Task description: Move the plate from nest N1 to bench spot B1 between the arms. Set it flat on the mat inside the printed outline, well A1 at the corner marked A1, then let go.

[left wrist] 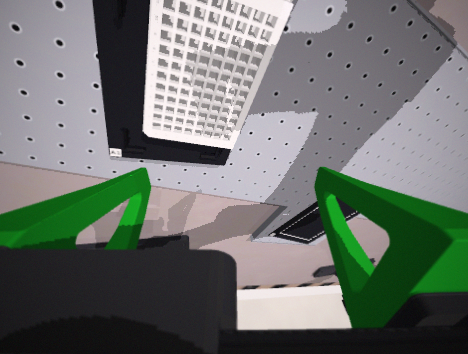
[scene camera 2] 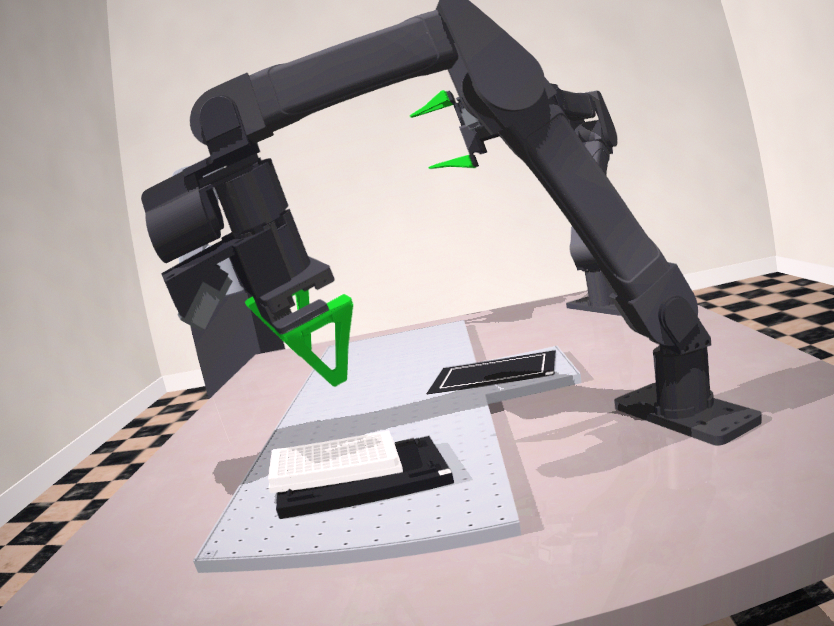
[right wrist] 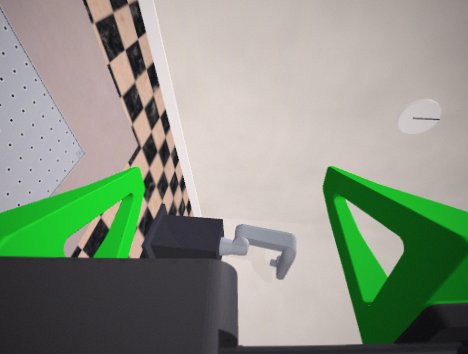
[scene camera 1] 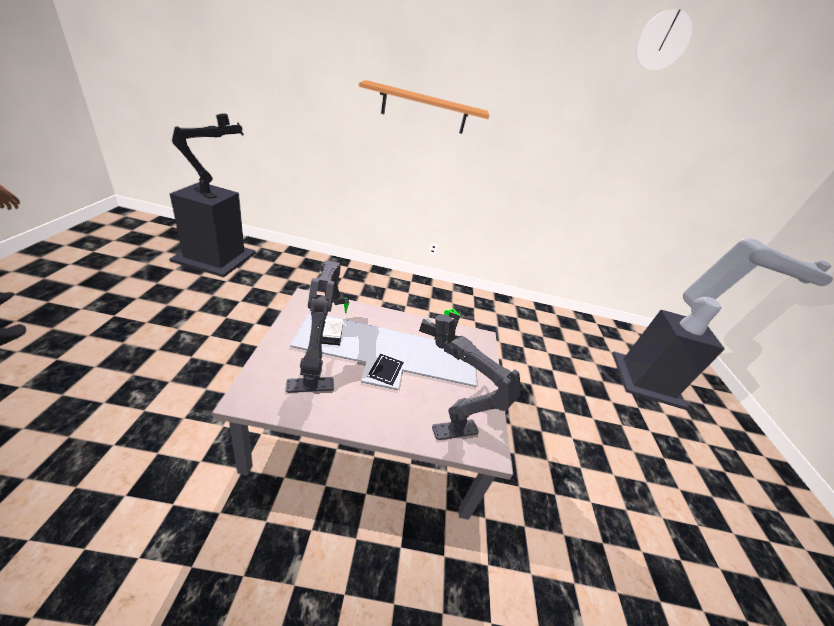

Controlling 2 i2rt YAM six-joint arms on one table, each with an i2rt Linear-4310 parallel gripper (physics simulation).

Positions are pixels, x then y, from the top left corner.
left gripper: open, holds nothing
right gripper: open, holds nothing
a white well plate (scene camera 2: 372, 455): on a black nest (scene camera 2: 420, 459)
